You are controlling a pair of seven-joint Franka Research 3 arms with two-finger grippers.
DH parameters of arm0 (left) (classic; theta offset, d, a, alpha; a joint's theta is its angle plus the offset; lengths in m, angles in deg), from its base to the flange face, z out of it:
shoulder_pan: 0 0.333 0 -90
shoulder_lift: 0 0 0 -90
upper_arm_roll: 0 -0.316 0.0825 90
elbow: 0 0 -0.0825 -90
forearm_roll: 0 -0.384 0 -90
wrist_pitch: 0 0 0.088 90
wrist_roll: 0 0.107 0 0
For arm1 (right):
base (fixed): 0 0 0 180
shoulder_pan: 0 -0.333 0 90
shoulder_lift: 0 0 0 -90
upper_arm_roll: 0 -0.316 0.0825 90
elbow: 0 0 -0.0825 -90
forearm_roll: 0 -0.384 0 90
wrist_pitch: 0 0 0.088 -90
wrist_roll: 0 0.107 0 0
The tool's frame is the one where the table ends.
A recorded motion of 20 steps. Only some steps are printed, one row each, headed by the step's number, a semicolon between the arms.
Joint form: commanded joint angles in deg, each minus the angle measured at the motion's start. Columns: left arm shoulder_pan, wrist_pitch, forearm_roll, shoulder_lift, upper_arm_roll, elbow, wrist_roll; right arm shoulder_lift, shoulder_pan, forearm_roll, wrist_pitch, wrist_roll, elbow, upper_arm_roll.
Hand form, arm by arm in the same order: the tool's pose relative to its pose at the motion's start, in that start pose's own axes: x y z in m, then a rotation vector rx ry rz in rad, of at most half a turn. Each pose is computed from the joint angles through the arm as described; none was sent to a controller.
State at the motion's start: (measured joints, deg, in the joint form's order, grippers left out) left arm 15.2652 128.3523 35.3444 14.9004 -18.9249 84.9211 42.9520; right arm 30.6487 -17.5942 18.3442 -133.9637 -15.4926 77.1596 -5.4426
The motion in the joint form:
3: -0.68 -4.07 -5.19 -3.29 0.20 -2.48 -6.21; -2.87 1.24 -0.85 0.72 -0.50 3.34 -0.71
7: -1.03 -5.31 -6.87 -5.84 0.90 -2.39 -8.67; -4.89 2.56 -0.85 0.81 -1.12 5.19 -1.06
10: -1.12 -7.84 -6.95 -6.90 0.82 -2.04 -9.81; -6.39 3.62 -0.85 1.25 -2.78 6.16 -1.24
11: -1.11 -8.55 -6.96 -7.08 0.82 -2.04 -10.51; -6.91 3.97 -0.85 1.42 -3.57 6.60 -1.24
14: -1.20 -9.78 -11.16 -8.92 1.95 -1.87 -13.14; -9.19 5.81 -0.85 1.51 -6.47 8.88 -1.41
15: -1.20 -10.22 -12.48 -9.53 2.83 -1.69 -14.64; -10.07 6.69 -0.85 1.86 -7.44 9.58 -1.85
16: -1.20 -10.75 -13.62 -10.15 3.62 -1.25 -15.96; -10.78 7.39 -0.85 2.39 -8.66 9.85 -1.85
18: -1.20 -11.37 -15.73 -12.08 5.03 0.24 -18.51; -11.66 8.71 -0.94 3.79 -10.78 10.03 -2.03
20: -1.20 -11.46 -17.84 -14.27 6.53 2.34 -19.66; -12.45 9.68 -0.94 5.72 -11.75 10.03 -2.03
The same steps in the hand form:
3: 0.0214 0.0216 -0.0450 0.0189 -0.0096 -0.0133; -0.0124 0.0037 -0.0099 0.0159 -0.0182 0.0078
7: 0.0286 0.0372 -0.0685 0.0166 -0.0003 -0.0198; -0.0220 0.0143 -0.0196 0.0092 -0.0228 0.0112
10: 0.0254 0.0419 -0.0748 -0.0075 -0.0246 -0.0377; -0.0292 0.0249 -0.0287 0.0016 -0.0278 -0.0038
11: 0.0247 0.0429 -0.0759 -0.0138 -0.0319 -0.0494; -0.0325 0.0283 -0.0311 -0.0006 -0.0318 -0.0127
14: 0.0273 0.0560 -0.0901 0.0158 -0.0573 -0.0384; -0.0482 0.0436 -0.0397 -0.0103 -0.0448 -0.0405
15: 0.0287 0.0645 -0.0922 0.0194 -0.0675 -0.0415; -0.0533 0.0484 -0.0442 -0.0110 -0.0502 -0.0497
16: 0.0283 0.0721 -0.0928 0.0203 -0.0814 -0.0455; -0.0586 0.0561 -0.0490 -0.0159 -0.0577 -0.0597
18: 0.0260 0.0863 -0.0993 0.0254 -0.0982 -0.0563; -0.0680 0.0685 -0.0546 -0.0172 -0.0778 -0.0759
20: 0.0218 0.1010 -0.1048 0.0321 -0.1121 -0.0425; -0.0768 0.0789 -0.0601 -0.0163 -0.1047 -0.0755

